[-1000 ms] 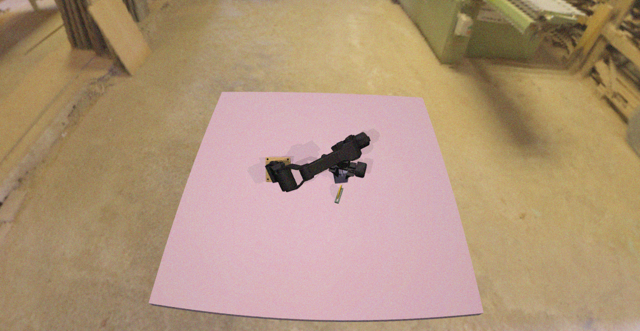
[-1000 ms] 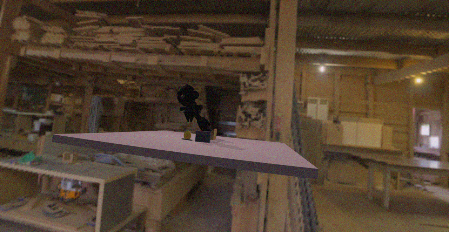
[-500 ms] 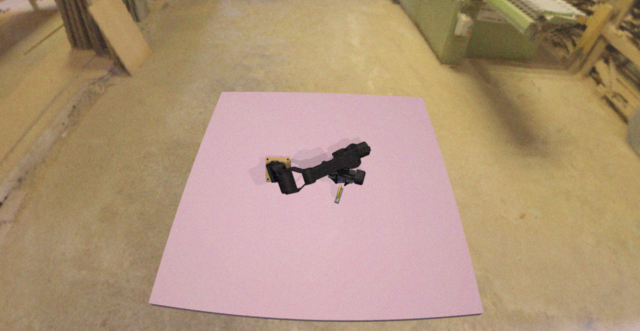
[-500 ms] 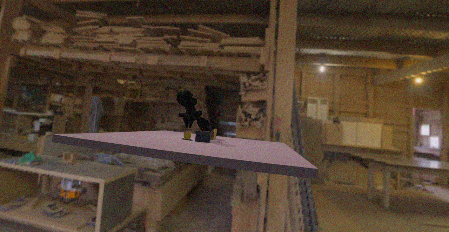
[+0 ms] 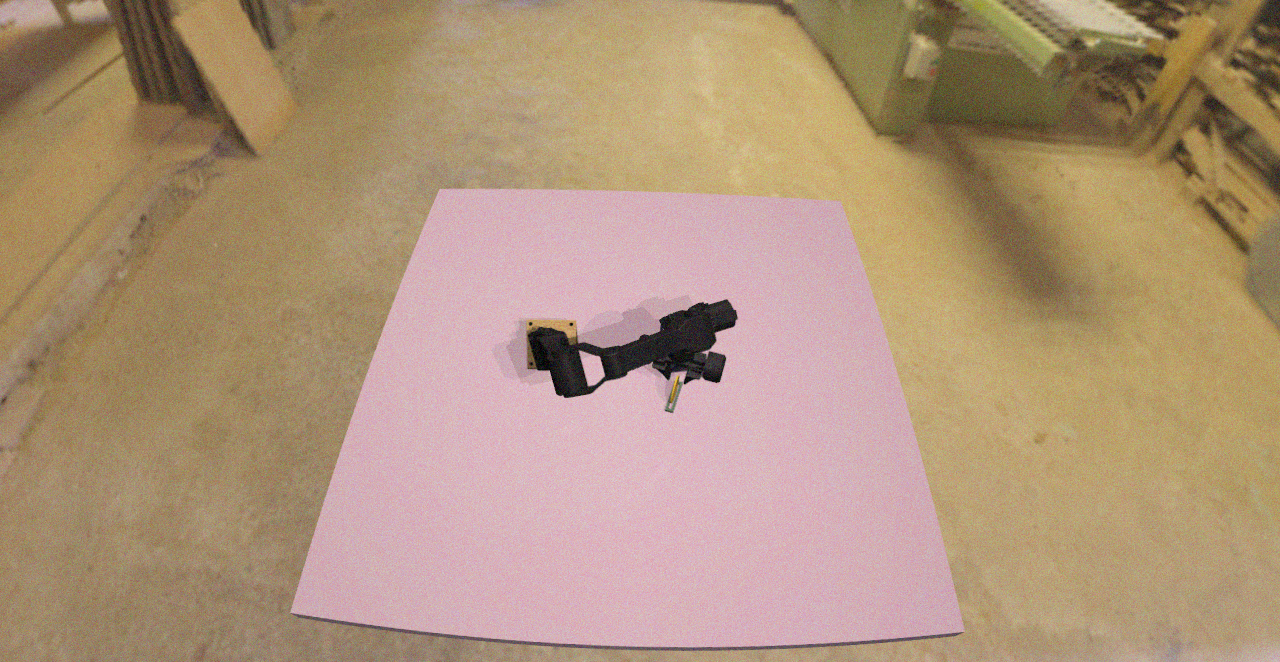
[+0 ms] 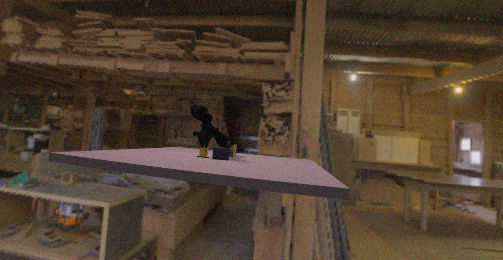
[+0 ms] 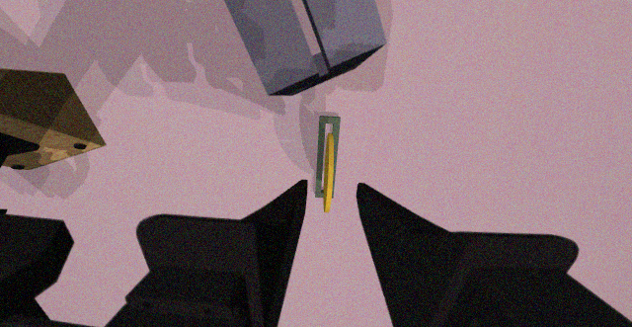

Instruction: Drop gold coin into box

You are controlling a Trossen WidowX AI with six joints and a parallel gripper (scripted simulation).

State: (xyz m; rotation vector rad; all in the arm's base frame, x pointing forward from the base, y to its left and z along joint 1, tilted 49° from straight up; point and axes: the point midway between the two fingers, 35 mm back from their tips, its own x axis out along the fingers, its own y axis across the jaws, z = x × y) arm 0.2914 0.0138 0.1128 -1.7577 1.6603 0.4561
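My gripper tip is now 3 cm above the gold coin.
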